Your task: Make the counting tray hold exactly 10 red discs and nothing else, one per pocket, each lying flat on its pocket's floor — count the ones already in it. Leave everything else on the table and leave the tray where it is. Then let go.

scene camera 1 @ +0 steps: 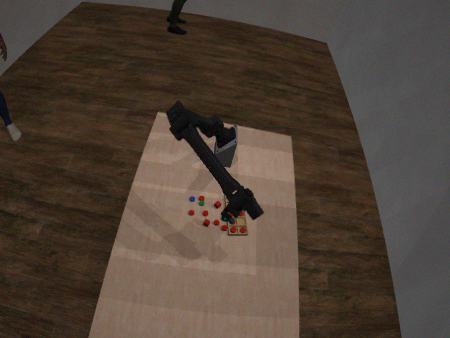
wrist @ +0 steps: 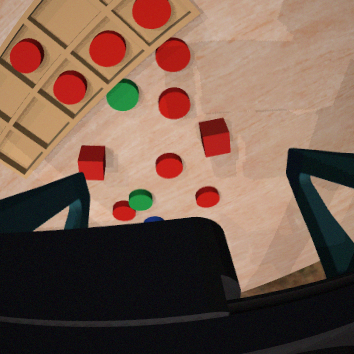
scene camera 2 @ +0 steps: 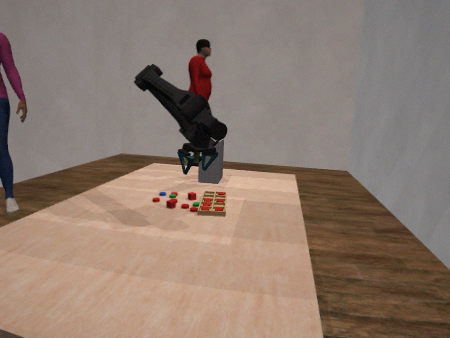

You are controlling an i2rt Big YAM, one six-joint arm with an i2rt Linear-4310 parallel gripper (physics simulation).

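The counting tray (scene camera 1: 238,234) (scene camera 2: 212,214) (wrist: 79,120) has red discs in several pockets, such as a disc (wrist: 107,48) and another disc (wrist: 70,87); other visible pockets are empty. In the wrist view, loose red discs lie beside the tray: one near its corner (wrist: 173,55), another disc (wrist: 174,103), a third disc (wrist: 169,165), and more lower down. A loose disc (wrist: 207,197) lies at the right, and another disc (wrist: 124,210) touches or nearly touches a green disc (wrist: 140,199). My gripper (scene camera 1: 228,218) (scene camera 2: 195,171) (wrist: 188,172) is open and empty, high above the table; the arm hides part of the tray in scene camera 1.
A second green disc (wrist: 123,95) lies close to the tray's long side. Two red cubes (wrist: 215,137) (wrist: 92,162) stand among the loose discs. A blue disc (scene camera 1: 192,199) (scene camera 2: 163,193) (wrist: 154,219) is partly hidden in the wrist view. The grey arm base (scene camera 2: 211,170) stands behind.
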